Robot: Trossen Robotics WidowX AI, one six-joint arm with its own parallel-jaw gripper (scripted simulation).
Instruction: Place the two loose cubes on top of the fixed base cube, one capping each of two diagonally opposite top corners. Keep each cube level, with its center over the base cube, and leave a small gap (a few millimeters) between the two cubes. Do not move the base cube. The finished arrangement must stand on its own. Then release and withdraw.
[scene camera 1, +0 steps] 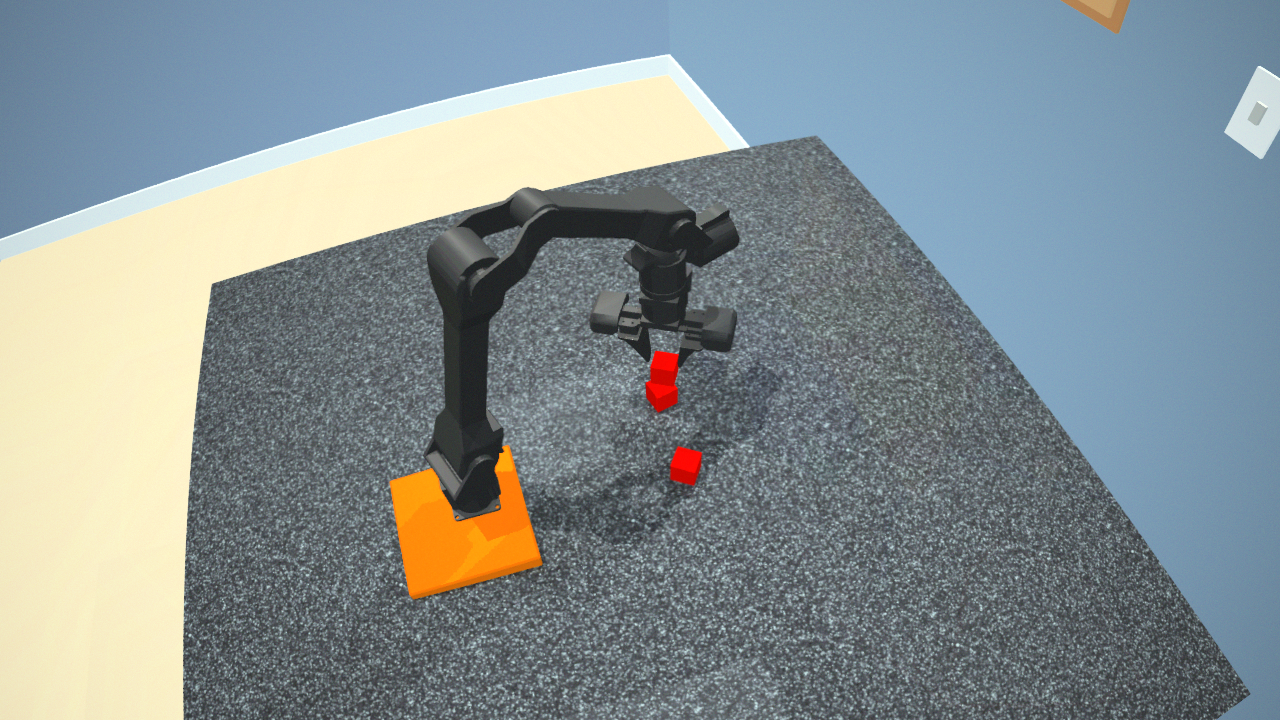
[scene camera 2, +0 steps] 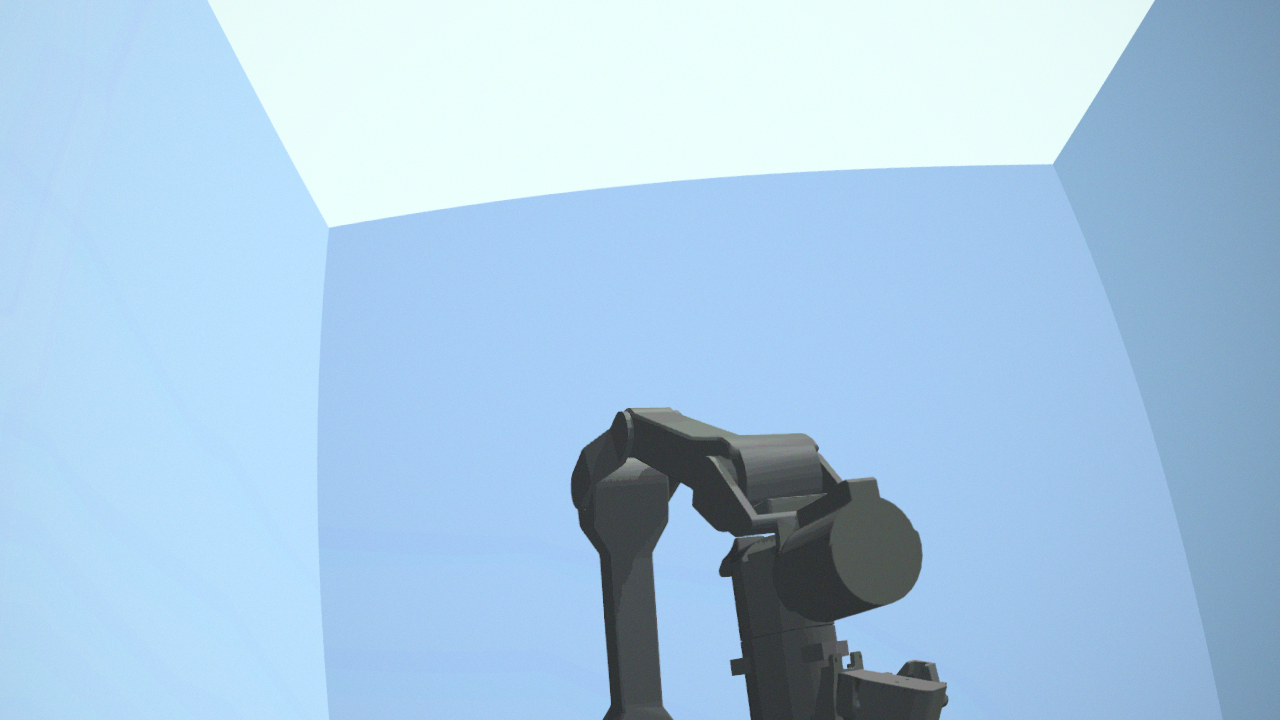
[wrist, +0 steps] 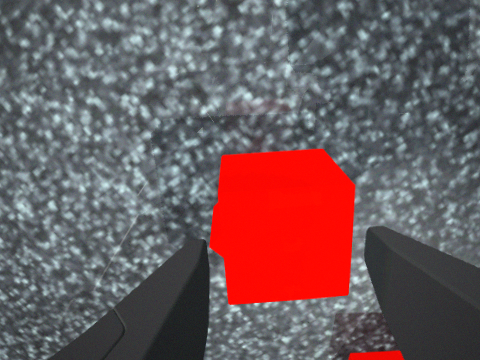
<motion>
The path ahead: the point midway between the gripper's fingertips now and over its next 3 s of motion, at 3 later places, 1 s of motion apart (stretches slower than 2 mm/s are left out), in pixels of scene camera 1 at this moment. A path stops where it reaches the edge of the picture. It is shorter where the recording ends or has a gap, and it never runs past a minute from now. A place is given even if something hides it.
My gripper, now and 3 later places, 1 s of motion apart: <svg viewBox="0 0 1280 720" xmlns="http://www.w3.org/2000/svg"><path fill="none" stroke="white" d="M664 362L684 390L688 439L687 461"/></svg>
</motion>
